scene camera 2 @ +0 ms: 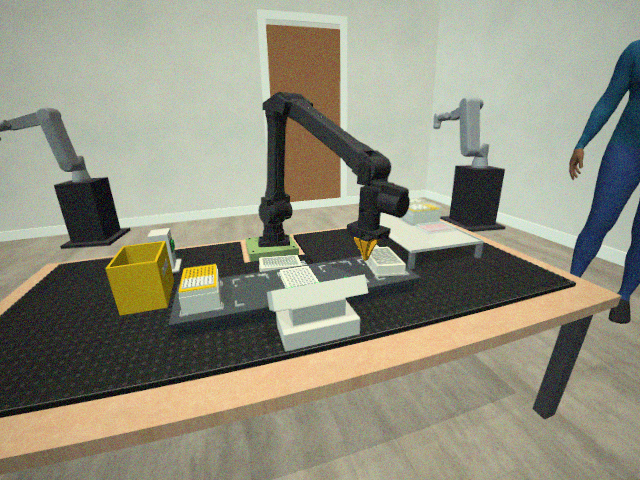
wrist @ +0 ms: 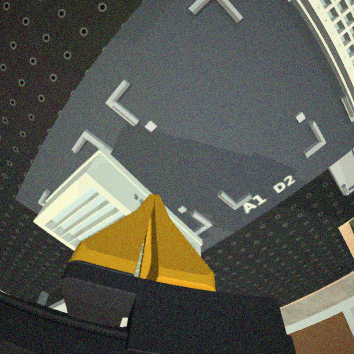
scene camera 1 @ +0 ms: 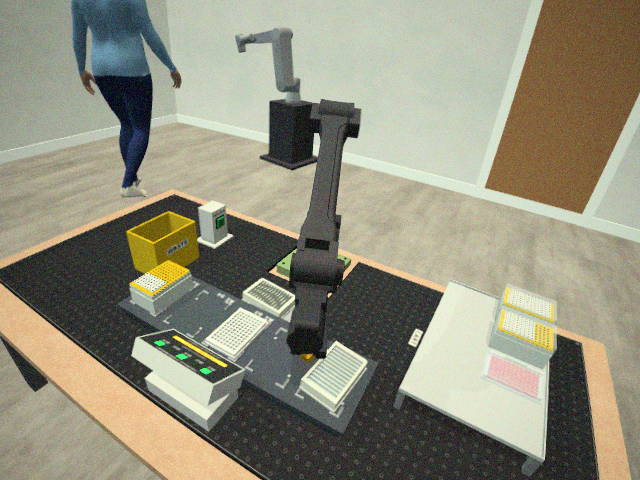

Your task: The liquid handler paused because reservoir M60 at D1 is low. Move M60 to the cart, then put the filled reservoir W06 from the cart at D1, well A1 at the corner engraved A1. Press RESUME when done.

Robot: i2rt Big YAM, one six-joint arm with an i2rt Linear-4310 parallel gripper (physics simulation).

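Pixels of known places: gripper, fingertip midpoint: (scene camera 2: 365, 260) (wrist: 152, 201) (scene camera 1: 307, 360); arm's base, origin of the base link: (scene camera 2: 274, 242).
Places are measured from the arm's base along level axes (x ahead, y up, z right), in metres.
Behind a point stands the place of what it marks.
Observation:
A white slotted reservoir (scene camera 1: 334, 374) @[x 0.361, y 0.065, z -0.320 m] (scene camera 2: 386, 260) @[x 0.379, y 0.065, z -0.317 m] (wrist: 90, 205) @[x 0.391, y 0.058, z -0.307 m] sits at the deck's cart end, beside the empty position marked D2. Its label is unreadable. My gripper (scene camera 1: 307, 356) @[x 0.374, y 0.069, z -0.259 m] (scene camera 2: 367, 257) @[x 0.374, y 0.069, z -0.259 m] (wrist: 152, 201) @[x 0.374, y 0.069, z -0.259 m] is shut and empty, its yellow tips close to the reservoir's D2-facing side; contact is unclear. In the wrist view the fingers hide part of the reservoir. The white cart (scene camera 1: 439, 351) @[x 0.132, y 0.044, z -0.462 m] (scene camera 2: 429, 240) @[x 0.203, y 0.044, z -0.540 m] holds a pink-topped plate (scene camera 1: 514, 375) @[x 0.099, y 0.057, z -0.624 m] (scene camera 2: 434, 226) @[x 0.101, y 0.058, z -0.612 m] and yellow-and-white tip boxes (scene camera 1: 524, 330) @[x 0.010, y 0.114, z -0.606 m] (scene camera 2: 423, 209) @[x 0.031, y 0.108, z -0.595 m]. No W06 label is readable. A green button (scene camera 1: 220, 222) @[x 0.125, y 0.065, z 0.336 m] (scene camera 2: 172, 244) @[x 0.136, y 0.070, z 0.335 m] is on a white box.
The dark deck (scene camera 1: 263, 369) @[x 0.429, y 0.032, z -0.186 m] (scene camera 2: 248, 291) @[x 0.426, y 0.032, z 0.065 m] (wrist: 200, 80) @[x 0.411, y 0.032, z -0.193 m] also bears a white well plate (scene camera 1: 237, 332) @[x 0.401, y 0.040, z -0.071 m] (scene camera 2: 298, 276) @[x 0.391, y 0.045, z -0.067 m], another white piece of labware (scene camera 1: 268, 296) @[x 0.247, y 0.023, z -0.019 m] (scene camera 2: 279, 262) @[x 0.230, y 0.018, z -0.017 m] and a tip box (scene camera 1: 161, 284) @[x 0.459, y 0.097, z 0.141 m] (scene camera 2: 200, 289) @[x 0.501, y 0.089, z 0.159 m]. A yellow waste bin (scene camera 1: 165, 242) @[x 0.353, y 0.103, z 0.294 m] (scene camera 2: 139, 279) @[x 0.401, y 0.077, z 0.336 m] and a display panel (scene camera 1: 188, 361) @[x 0.555, y 0.112, z -0.116 m] (scene camera 2: 317, 294) @[x 0.592, y 0.104, z -0.093 m] stand nearby.

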